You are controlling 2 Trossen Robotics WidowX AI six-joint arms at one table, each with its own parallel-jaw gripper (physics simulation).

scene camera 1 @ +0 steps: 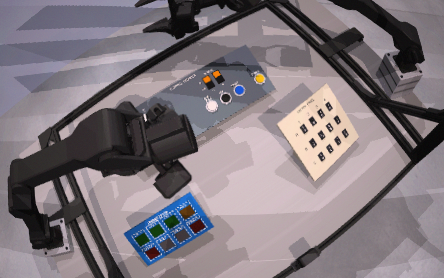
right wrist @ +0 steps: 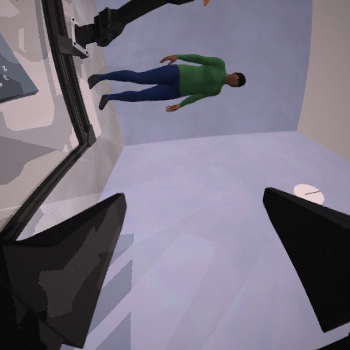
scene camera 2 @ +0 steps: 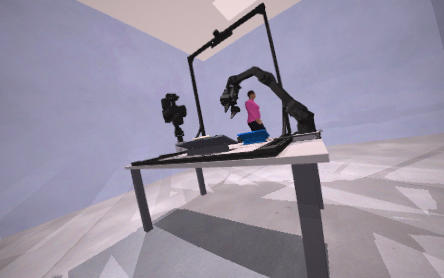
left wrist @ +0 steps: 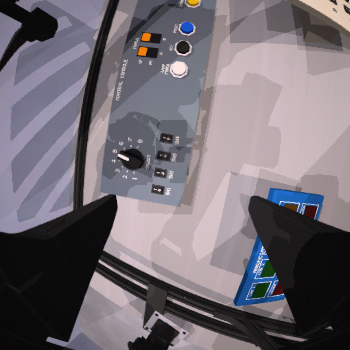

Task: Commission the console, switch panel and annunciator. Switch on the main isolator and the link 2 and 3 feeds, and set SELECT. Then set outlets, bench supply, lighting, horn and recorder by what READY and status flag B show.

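Frame: origin at the left arm's base, x ahead, y right, z down, level; metres.
Where they show: left gripper, fingertip midpoint: [scene camera 2: 228, 115] [left wrist: 183, 202]; right gripper, fingertip midpoint: [scene camera 1: 138, 19] [right wrist: 195, 197] [scene camera 2: 180, 104]; left arm's base, link origin: [scene camera 1: 53, 237] [right wrist: 79, 36] [scene camera 2: 307, 132] [left wrist: 164, 330]; right arm's base, link origin: [scene camera 1: 404, 63] [scene camera 2: 180, 142].
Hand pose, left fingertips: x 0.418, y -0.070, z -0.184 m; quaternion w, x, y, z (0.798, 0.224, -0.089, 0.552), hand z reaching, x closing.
Observation:
Things, the pixels of their top centre, and the offset from my left fingertips. "spot": a spot on its surface instead.
- grey control console, surface spot: [left wrist: 160, 100] spot: dx +0.077, dy -0.140, dz +0.150 m
- SELECT knob, top centre: [left wrist: 123, 159] dx -0.032, dy -0.139, dz +0.111 m
- blue annunciator, surface spot: [left wrist: 300, 195] spot: dx +0.032, dy +0.116, dz +0.152 m
The grey control console [scene camera 1: 185, 100] [left wrist: 160, 100] has its left end hidden under the left arm in scene camera 1. The SELECT knob [left wrist: 132, 159] points near 4 and 5. Both status flags [left wrist: 150, 37] [left wrist: 147, 52] show orange at the UP end. The console's small switches [left wrist: 158, 190] are too small to read. The blue annunciator [scene camera 1: 206, 225] [left wrist: 300, 195] has three green tiles, an amber, two dark red and two grey. The cream switch panel [scene camera 1: 300, 142] has twelve small black rockers, positions unreadable. My left gripper [left wrist: 183, 202] [scene camera 2: 230, 115] is open and empty above the table. My right gripper [right wrist: 195, 197] is open and empty, beyond the console's far edge.
Black frame bars [scene camera 1: 345, 75] [left wrist: 86, 130] border the table. An overhead camera [scene camera 2: 220, 36] hangs on the tall frame. A person in pink [scene camera 2: 253, 110] stands behind the table. A person in green [right wrist: 200, 77] shows in the right wrist view.

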